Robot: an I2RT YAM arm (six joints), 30 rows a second.
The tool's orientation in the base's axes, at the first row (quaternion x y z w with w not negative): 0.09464, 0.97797, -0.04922, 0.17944
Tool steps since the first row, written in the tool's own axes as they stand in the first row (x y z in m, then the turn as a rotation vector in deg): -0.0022, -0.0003, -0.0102, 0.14, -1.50, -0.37; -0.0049, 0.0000, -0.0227, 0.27, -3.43, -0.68; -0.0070, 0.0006, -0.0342, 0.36, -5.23, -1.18; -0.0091, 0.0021, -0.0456, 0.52, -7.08, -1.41; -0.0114, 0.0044, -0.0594, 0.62, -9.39, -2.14
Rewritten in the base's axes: -0.0015, 0.0007, 0.0103, -0.56, -1.39, 0.39; -0.0033, 0.0021, 0.0229, -1.18, -3.22, 0.75; -0.0051, 0.0039, 0.0343, -1.79, -4.90, 1.29; -0.0068, 0.0065, 0.0456, -2.39, -6.65, 1.57; -0.0089, 0.0101, 0.0591, -3.20, -8.79, 2.35
